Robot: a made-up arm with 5 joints.
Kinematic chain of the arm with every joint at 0, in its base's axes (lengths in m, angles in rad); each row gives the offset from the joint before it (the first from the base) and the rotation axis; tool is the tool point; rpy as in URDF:
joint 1: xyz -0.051 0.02 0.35 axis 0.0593 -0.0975 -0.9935
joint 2: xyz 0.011 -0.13 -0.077 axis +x
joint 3: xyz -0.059 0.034 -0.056 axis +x
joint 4: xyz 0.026 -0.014 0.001 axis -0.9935 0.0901 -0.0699
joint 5: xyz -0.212 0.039 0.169 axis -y
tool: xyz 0.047 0.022 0.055 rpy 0 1.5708 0
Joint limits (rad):
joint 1: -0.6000..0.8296
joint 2: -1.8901..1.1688
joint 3: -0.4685..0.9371
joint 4: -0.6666..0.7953
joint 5: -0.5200..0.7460
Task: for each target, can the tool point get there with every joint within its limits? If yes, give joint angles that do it. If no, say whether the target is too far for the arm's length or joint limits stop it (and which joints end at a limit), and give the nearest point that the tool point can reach.
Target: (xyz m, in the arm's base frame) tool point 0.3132 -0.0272 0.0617
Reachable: no: joint limits stop it (at a limit: joint 1, joint 2, joint 4, joint 5) | nearest point -0.0494 -0.2777 0.0757 | short by 0.441 m
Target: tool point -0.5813 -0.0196 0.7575
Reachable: no: too far | nearest point -0.3449 -0.0109 0.4921 | short by 0.356 m
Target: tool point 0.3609 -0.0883 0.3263
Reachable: no: joint limits stop it (at a limit: joint 1, joint 2, joint 3, joint 5) | nearest point -0.0334 -0.2707 0.3766 | short by 0.437 m
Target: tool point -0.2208 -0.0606 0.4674
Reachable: yes | joints -0.0162 0.4428 0.3019 0.5090 -0.0450
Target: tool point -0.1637 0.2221 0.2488
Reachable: yes | joints 0.7013 -1.1795 0.1243 0.1773 0.5930
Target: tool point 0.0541 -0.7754 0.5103
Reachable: no: too far | nearest point -0.0729 -0.3924 0.3628 | short by 0.430 m
